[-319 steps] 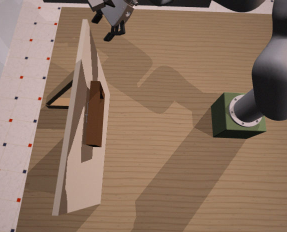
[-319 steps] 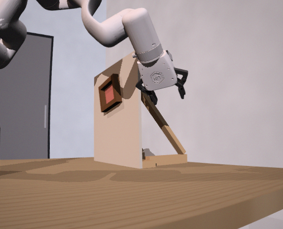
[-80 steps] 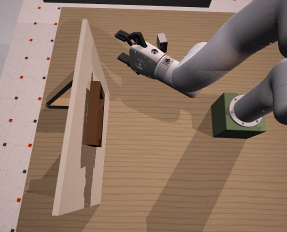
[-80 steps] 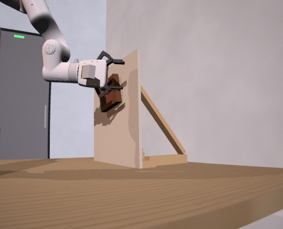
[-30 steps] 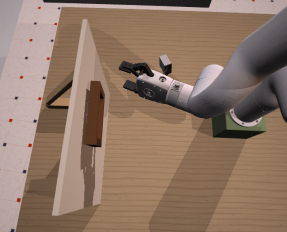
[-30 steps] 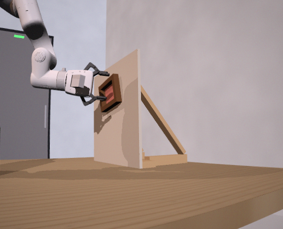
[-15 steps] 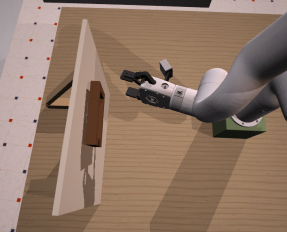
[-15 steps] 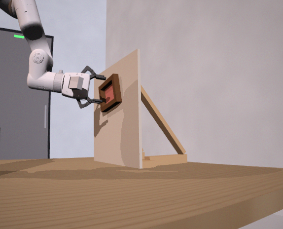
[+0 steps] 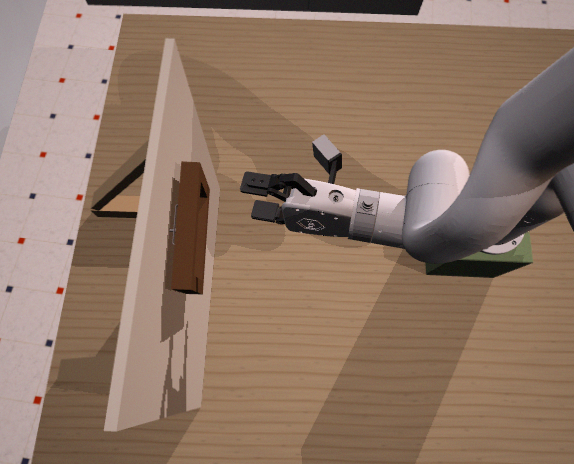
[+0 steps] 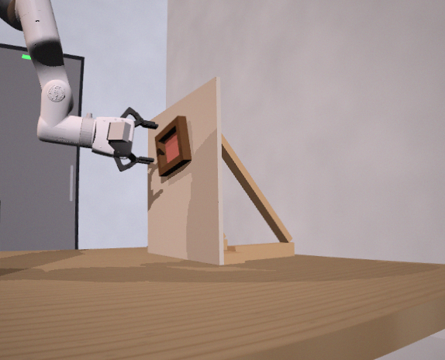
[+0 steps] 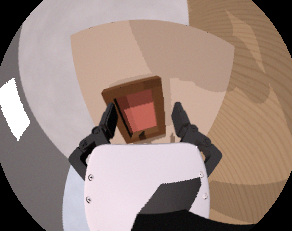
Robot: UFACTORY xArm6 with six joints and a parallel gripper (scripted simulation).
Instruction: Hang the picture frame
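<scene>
Right now the brown picture frame is 100 mm ahead of my hand, 40 mm to the left of it and 10 mm above it. Also, from my hand: upright board (120 mm ahead, 80 mm below, 50 mm to the left).
</scene>
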